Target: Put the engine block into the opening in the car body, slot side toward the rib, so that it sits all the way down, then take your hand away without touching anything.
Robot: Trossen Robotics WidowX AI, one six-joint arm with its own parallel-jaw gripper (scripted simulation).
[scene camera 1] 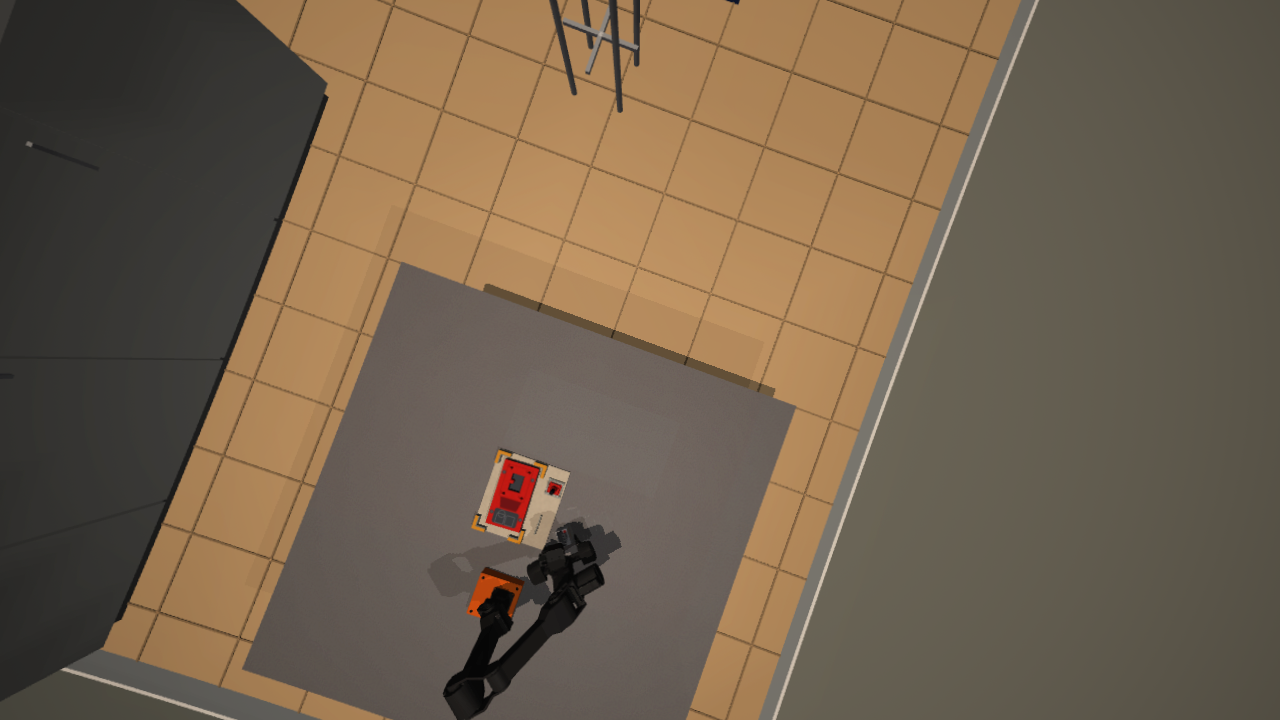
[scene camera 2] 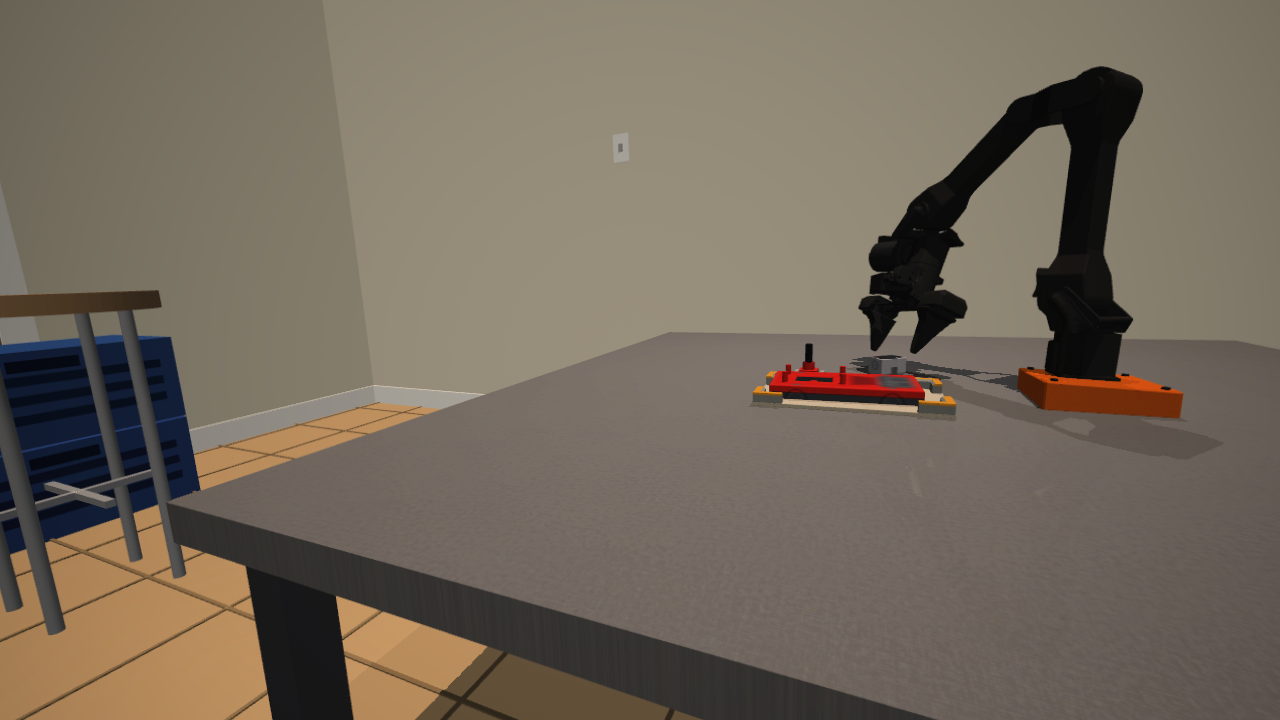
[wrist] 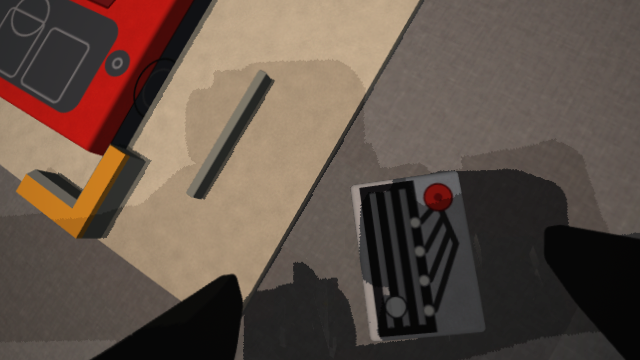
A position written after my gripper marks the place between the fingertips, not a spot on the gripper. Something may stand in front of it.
My gripper point(scene camera 2: 892, 351) is open, with nothing in its grasp. Further things: a red car body point(scene camera 2: 842, 387), a grey engine block point(wrist: 419, 277) and a thin grey bar point(scene camera 1: 541, 512).
My gripper is seen too in scene camera 1 point(scene camera 1: 560, 540) and in the wrist view point(wrist: 390, 266). The thin grey bar is seen too in scene camera 2 point(scene camera 2: 936, 405) and in the wrist view point(wrist: 248, 118).
